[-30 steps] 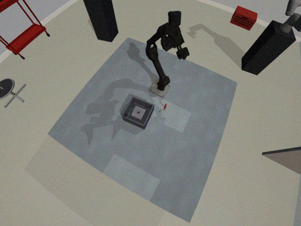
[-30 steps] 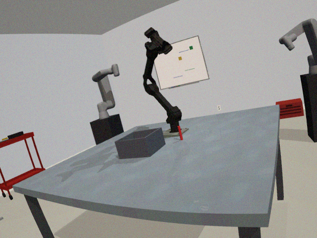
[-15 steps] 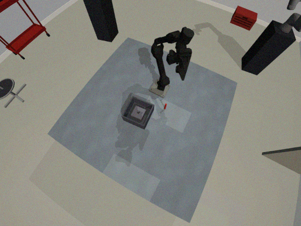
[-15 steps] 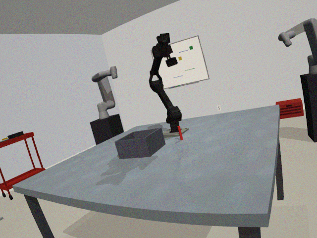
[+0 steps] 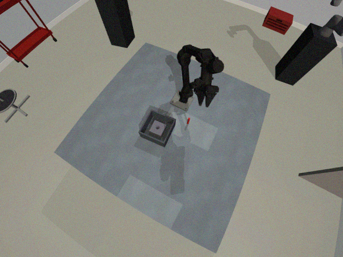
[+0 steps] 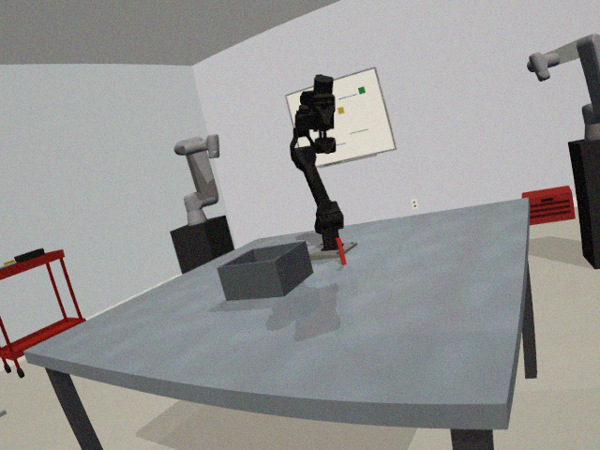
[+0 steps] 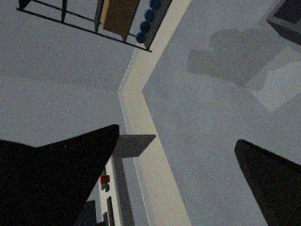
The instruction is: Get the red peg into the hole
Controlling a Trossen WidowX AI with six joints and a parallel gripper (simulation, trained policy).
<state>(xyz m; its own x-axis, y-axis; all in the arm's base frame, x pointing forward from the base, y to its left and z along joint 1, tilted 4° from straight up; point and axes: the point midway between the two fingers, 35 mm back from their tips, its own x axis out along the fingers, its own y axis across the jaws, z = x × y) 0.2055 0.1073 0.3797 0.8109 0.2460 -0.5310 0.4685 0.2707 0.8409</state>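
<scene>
Right now my gripper tip is 320 mm above the red peg, 50 mm to the left of it and 50 mm past it. The rest, counted from my gripper tip: light grey plate: 320 mm below, 240 mm to the right, 80 mm ahead; dark grey box: 340 mm below, 240 mm to the right, 80 mm ahead.
</scene>
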